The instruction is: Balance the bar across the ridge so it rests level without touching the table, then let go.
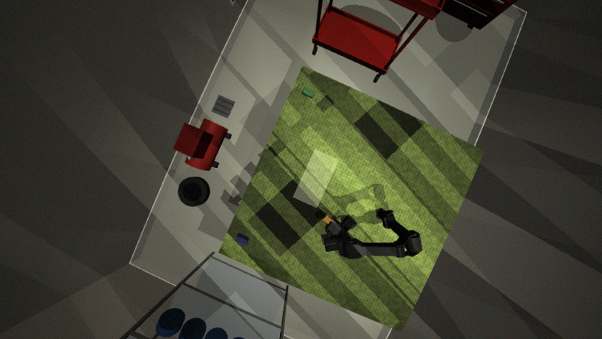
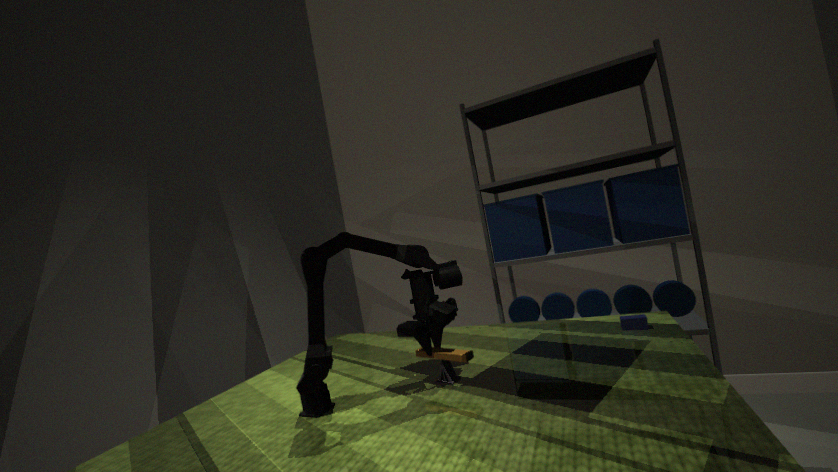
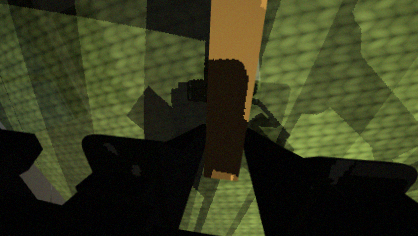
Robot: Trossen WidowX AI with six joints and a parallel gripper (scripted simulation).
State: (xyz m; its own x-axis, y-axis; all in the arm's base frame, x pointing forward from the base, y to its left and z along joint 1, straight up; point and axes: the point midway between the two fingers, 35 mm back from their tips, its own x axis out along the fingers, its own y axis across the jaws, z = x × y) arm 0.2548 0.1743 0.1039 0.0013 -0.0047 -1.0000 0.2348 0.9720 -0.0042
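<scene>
The bar lies 3 cm ahead of my gripper tip and 1 cm to the right of it. From my gripper tip the other things lie so: green block 67 cm to the right, 49 cm ahead, 6 cm below; small blue block 49 cm ahead, 33 cm to the left, 5 cm below.
</scene>
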